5 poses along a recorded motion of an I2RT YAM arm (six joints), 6.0 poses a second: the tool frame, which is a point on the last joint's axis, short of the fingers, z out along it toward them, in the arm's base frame.
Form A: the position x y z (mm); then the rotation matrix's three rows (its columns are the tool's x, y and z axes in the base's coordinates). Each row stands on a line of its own.
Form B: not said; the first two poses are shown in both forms.
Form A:
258 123 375
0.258 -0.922 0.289
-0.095 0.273 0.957
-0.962 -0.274 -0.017
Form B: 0.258 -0.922 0.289 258; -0.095 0.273 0.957 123; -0.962 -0.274 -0.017 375; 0 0 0 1
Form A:
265 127 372
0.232 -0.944 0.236
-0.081 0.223 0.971
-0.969 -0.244 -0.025
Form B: 0.232 -0.944 0.236 265; -0.081 0.223 0.971 127; -0.969 -0.244 -0.025 372; 0 0 0 1
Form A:
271 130 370
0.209 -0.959 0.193
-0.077 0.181 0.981
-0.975 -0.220 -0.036
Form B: 0.209 -0.959 0.193 271; -0.077 0.181 0.981 130; -0.975 -0.220 -0.036 370; 0 0 0 1
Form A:
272 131 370
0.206 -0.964 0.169
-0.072 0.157 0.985
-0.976 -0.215 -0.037
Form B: 0.206 -0.964 0.169 272; -0.072 0.157 0.985 131; -0.976 -0.215 -0.037 370; 0 0 0 1
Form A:
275 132 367
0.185 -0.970 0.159
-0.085 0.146 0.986
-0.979 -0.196 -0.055
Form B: 0.185 -0.970 0.159 275; -0.085 0.146 0.986 132; -0.979 -0.196 -0.055 367; 0 0 0 1
